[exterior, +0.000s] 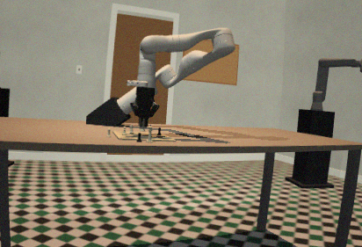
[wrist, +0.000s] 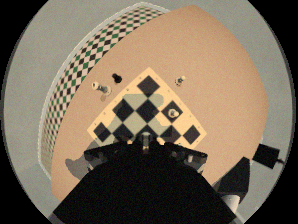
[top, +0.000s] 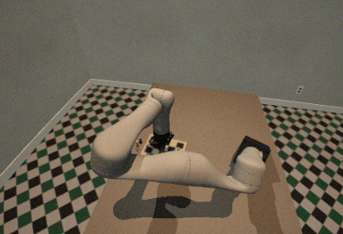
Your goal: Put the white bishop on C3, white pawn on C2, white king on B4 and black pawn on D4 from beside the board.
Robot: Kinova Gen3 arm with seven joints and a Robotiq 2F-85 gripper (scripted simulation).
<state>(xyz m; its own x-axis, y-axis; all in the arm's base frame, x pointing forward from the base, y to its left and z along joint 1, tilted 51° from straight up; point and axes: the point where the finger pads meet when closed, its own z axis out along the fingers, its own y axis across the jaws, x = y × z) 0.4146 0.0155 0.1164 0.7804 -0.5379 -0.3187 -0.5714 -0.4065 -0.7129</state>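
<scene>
Right now the chessboard is 5 cm below my hand.
</scene>
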